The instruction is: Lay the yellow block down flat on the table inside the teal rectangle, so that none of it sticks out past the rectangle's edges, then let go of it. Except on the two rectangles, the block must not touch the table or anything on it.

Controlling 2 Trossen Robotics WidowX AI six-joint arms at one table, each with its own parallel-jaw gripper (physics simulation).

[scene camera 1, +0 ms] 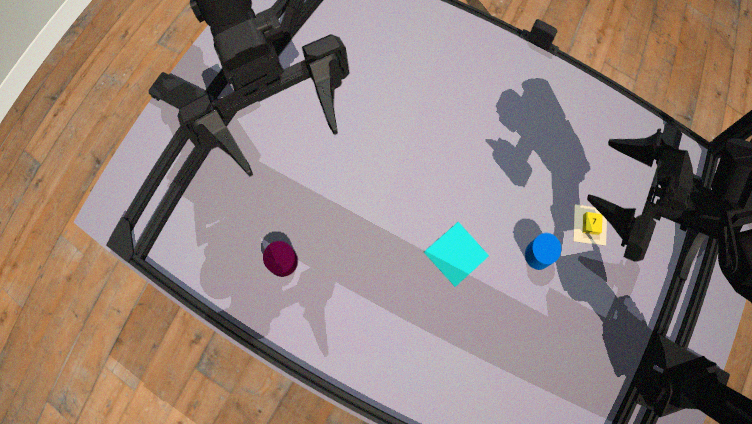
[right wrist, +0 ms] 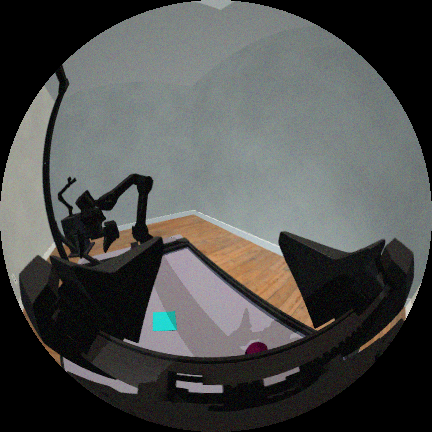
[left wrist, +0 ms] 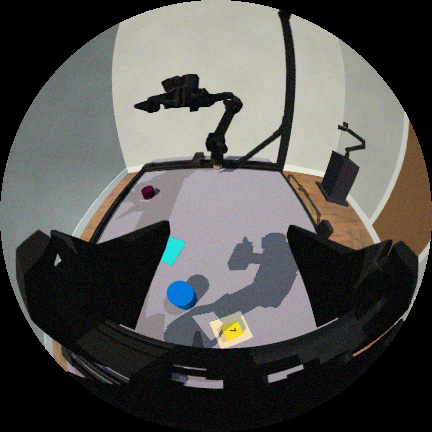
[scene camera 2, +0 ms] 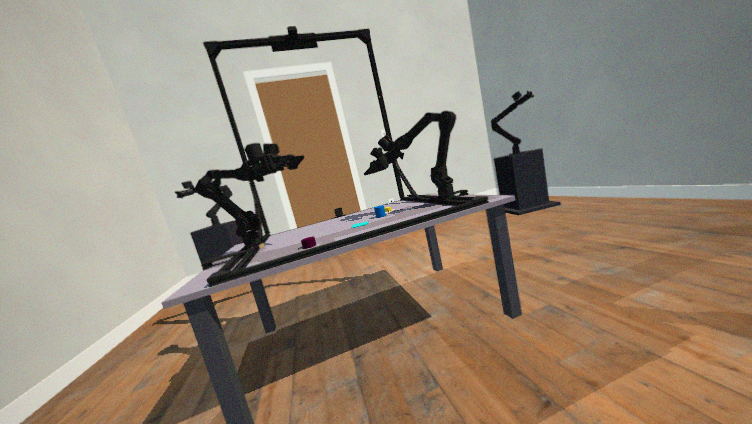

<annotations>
My left gripper [scene camera 1: 598, 168] is open and holds nothing. Also in view: a blue cylinder [scene camera 1: 544, 250]. My right gripper [scene camera 1: 292, 153] is open, holding nothing. A maroon cylinder [scene camera 1: 279, 258] rests on the table.
</annotations>
